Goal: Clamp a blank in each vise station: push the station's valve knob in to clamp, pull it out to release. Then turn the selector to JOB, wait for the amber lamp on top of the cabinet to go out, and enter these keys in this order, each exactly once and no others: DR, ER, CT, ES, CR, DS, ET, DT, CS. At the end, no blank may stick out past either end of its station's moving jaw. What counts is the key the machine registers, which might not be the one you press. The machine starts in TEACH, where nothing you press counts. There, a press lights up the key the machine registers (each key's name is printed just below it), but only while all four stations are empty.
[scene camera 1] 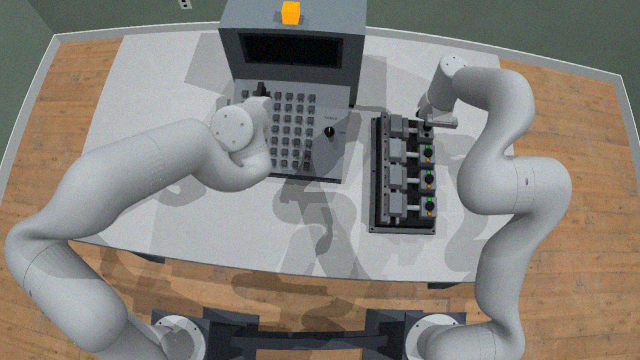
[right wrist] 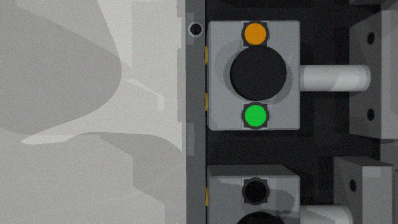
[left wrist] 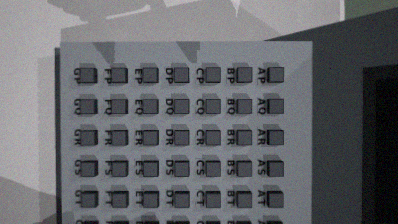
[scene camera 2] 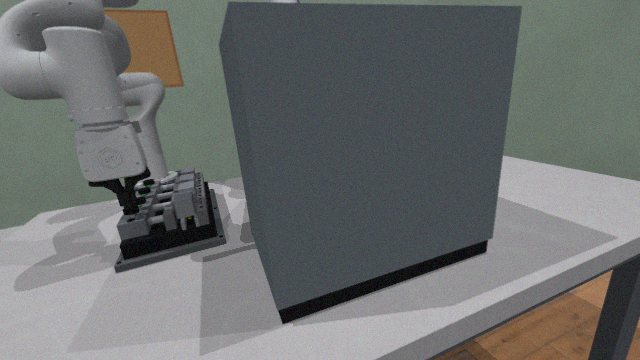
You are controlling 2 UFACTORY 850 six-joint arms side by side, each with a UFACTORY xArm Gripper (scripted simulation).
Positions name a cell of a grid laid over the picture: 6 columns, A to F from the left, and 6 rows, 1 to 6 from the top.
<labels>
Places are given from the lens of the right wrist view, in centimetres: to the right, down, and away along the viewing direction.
black valve knob (right wrist: D2): 3, -2, 16
</labels>
